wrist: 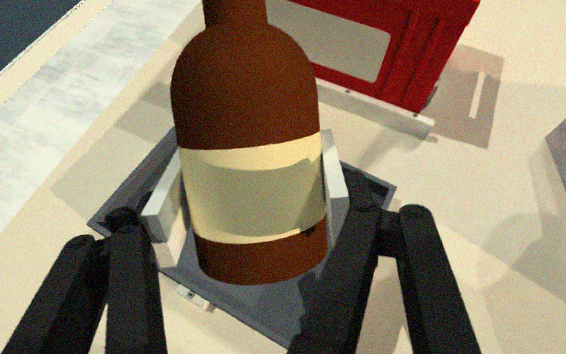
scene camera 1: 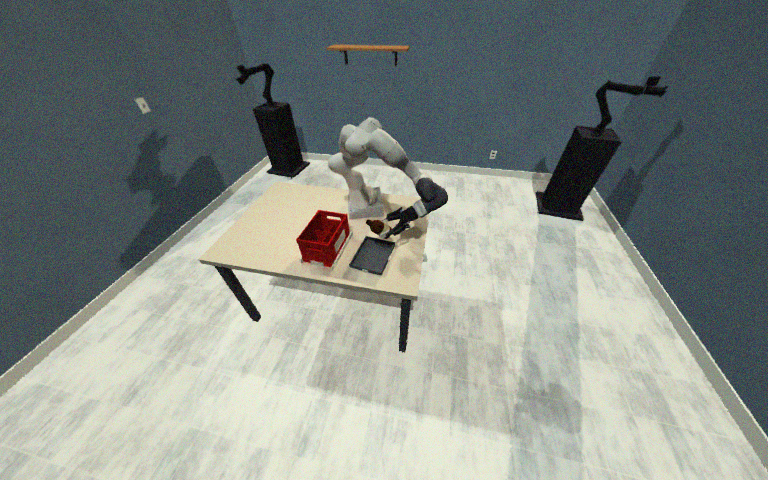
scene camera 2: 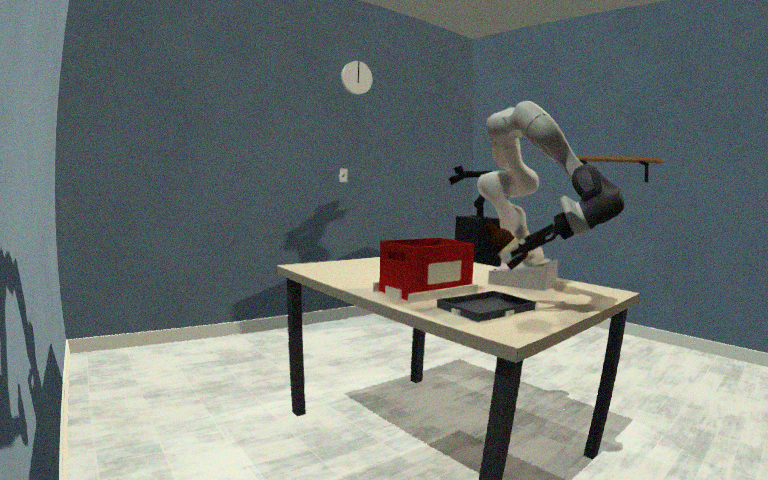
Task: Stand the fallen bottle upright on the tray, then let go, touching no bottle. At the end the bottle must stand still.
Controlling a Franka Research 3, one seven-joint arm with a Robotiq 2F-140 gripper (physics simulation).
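The brown bottle with a cream label is held in the air, tilted, with its neck up and toward the crate's side and its base lower. My gripper is shut on it, one pad on each side of the label. The dark tray lies flat on the table. In the scene views the bottle is behind and above the tray; in the wrist view the tray shows behind the bottle, which partly hides it. The bottle's mouth is cut off in the wrist view.
A red crate stands beside the tray, with pale strips along its foot. The arm's pale base is behind the tray on the table. Two dark arms on pedestals stand beyond the table.
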